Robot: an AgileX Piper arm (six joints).
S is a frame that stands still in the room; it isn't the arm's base.
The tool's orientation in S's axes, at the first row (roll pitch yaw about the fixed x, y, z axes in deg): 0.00, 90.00, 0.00
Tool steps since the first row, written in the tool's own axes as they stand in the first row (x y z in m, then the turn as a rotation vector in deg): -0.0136, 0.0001, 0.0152, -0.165, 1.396, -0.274; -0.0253, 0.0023, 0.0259, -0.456, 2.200, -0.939; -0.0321, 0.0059, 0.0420, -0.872, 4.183, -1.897; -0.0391, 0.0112, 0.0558, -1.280, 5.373, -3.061; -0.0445, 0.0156, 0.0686, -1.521, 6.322, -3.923; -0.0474, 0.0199, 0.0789, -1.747, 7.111, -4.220; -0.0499, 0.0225, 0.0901, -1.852, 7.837, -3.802; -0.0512, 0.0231, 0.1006, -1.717, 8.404, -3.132
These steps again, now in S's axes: 0.0152, 0.0001, 0.0136, -0.274, 1.396, 0.165; 0.0259, 0.0023, 0.0253, -0.939, 2.200, 0.456; 0.0420, 0.0059, 0.0321, -1.897, 4.183, 0.872; 0.0558, 0.0112, 0.0391, -3.061, 5.373, 1.280; 0.0686, 0.0156, 0.0445, -3.923, 6.322, 1.521; 0.0789, 0.0199, 0.0474, -4.220, 7.111, 1.747; 0.0901, 0.0225, 0.0499, -3.802, 7.837, 1.852; 0.1006, 0.0231, 0.0512, -3.132, 8.404, 1.717
